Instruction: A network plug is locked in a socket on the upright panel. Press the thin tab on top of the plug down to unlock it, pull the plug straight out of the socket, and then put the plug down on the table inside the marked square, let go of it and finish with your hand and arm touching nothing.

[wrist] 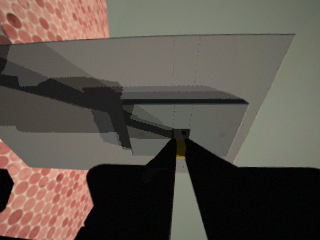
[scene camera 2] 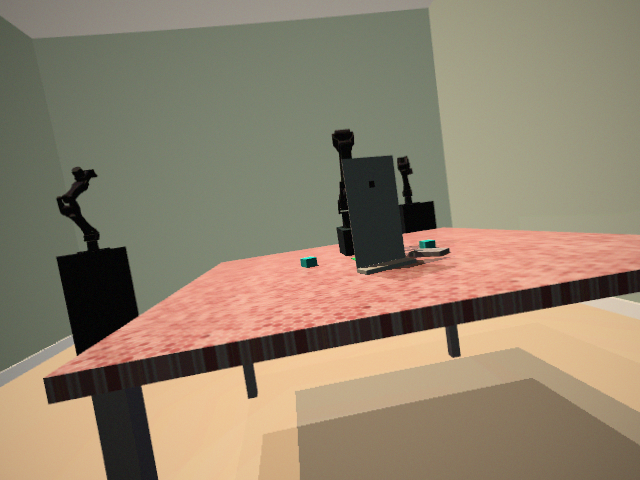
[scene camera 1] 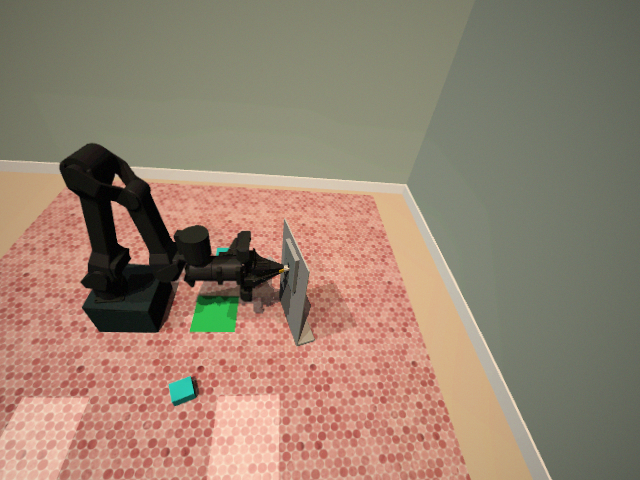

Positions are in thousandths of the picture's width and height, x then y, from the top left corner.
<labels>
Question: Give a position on a green marked square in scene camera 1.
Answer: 334, 653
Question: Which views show my gripper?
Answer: The wrist view and scene camera 1 only.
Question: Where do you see a grey upright panel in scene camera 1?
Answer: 459, 593
</labels>
